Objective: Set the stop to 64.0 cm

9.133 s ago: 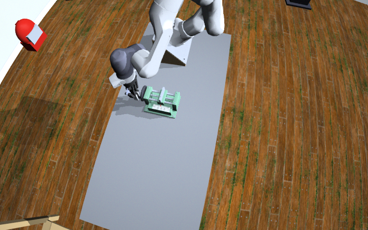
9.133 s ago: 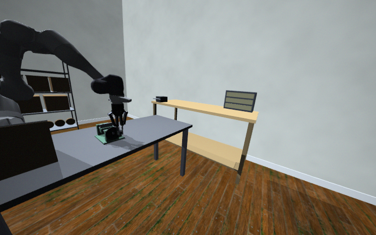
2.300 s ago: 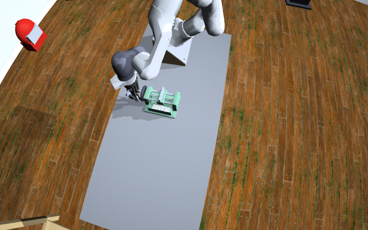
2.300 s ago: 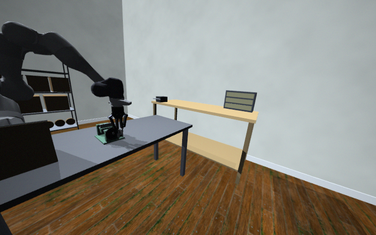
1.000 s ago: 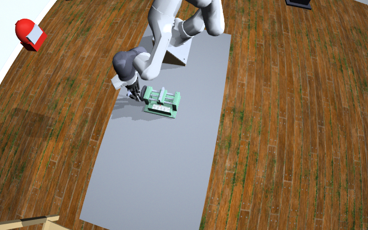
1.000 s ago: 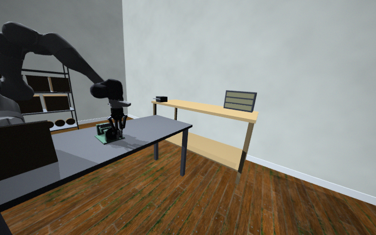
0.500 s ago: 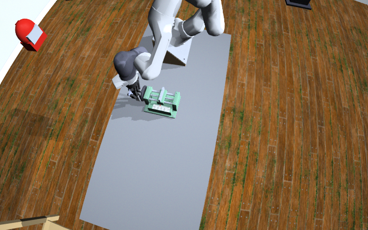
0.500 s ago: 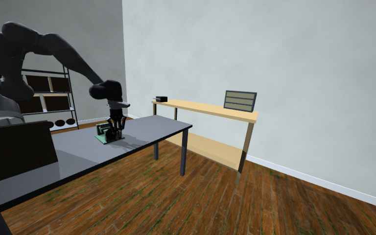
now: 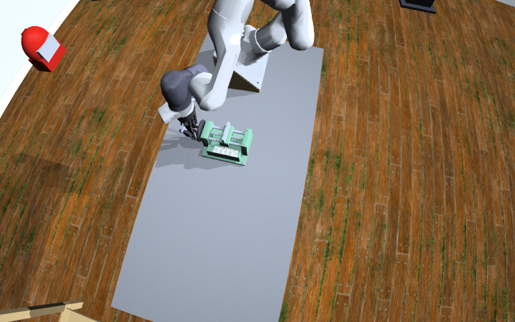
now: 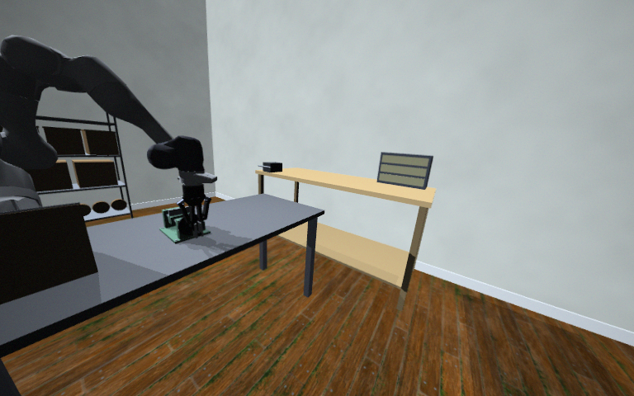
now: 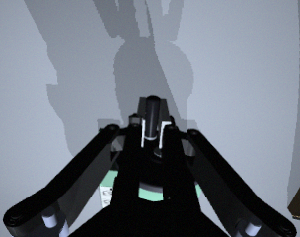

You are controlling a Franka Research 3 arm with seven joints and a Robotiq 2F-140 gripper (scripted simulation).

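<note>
My hand is 15 cm to the right of the stop carriage, 3 cm below it and 2 cm short of it. Round my hand: dark handwheel: 2 cm to the left, 1 cm below.
</note>
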